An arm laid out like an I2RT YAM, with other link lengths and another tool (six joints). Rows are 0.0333 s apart.
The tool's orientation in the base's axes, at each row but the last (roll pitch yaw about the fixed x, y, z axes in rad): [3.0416 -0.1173 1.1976]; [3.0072 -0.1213 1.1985]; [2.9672 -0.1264 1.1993]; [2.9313 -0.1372 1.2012]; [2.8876 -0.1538 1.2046]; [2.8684 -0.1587 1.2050]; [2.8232 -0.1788 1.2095]
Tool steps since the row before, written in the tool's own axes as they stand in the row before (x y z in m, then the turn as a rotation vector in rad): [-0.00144 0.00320 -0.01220 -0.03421 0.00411 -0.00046]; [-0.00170 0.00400 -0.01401 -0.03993 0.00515 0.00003]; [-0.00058 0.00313 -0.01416 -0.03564 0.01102 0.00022]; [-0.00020 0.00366 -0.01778 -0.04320 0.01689 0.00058]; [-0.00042 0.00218 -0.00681 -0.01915 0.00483 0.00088]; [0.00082 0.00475 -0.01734 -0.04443 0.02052 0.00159]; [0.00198 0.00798 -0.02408 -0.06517 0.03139 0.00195]
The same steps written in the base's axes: [0.00078 -0.00341 0.01220 -0.00866 -0.03321 -0.00314]; [0.00070 -0.00396 0.01411 -0.00969 -0.03885 -0.00418]; [-0.00029 -0.00247 0.01430 -0.00276 -0.03710 -0.00281]; [-0.00109 -0.00245 0.01795 -0.00009 -0.04629 -0.00298]; [-0.00017 -0.00155 0.00699 -0.00222 -0.01947 -0.00258]; [-0.00082 -0.00186 0.01788 0.00293 -0.04878 -0.00307]; [-0.00087 -0.00241 0.02532 0.00529 -0.07207 -0.00374]
